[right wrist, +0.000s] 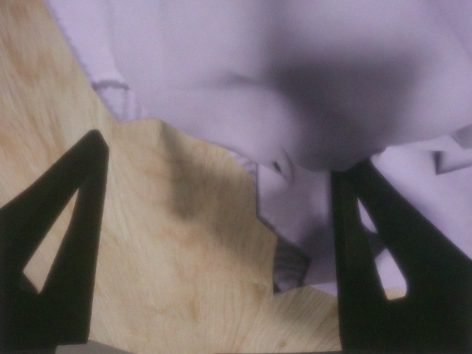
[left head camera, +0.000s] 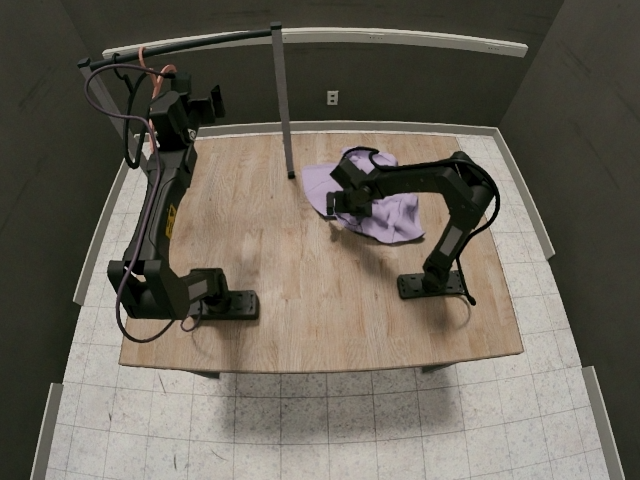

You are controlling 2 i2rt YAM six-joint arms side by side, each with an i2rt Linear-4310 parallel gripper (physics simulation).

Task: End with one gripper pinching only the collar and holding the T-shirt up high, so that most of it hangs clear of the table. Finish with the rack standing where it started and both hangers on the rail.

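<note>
The lilac T-shirt (left head camera: pixel 398 219) (right wrist: pixel 210 60) lies crumpled on the table, right of the rack; I cannot tell where its collar is. My right gripper (left head camera: pixel 345 204) (right wrist: pixel 221 142) is open over the shirt's near left edge, one finger over bare wood, the other over cloth. A small ribbed patch (right wrist: pixel 291 265) shows in the right wrist view. My left gripper (left head camera: pixel 210 104) is open, raised in front of the rack, away from the shirt. The rack (left head camera: pixel 283 98) stands at the back left. A black hanger (left head camera: pixel 116 57) and a salmon hanger (left head camera: pixel 141 55) hang on its rail (left head camera: pixel 206 40), partly hidden by my left arm.
The rack's near right foot (left head camera: pixel 291 174) stands close to the shirt's left edge. My left arm (left head camera: pixel 142 227) reaches along the left side of the wooden table (left head camera: pixel 289 320). The right arm's base (left head camera: pixel 410 285) stands at the table's right side, near the shirt.
</note>
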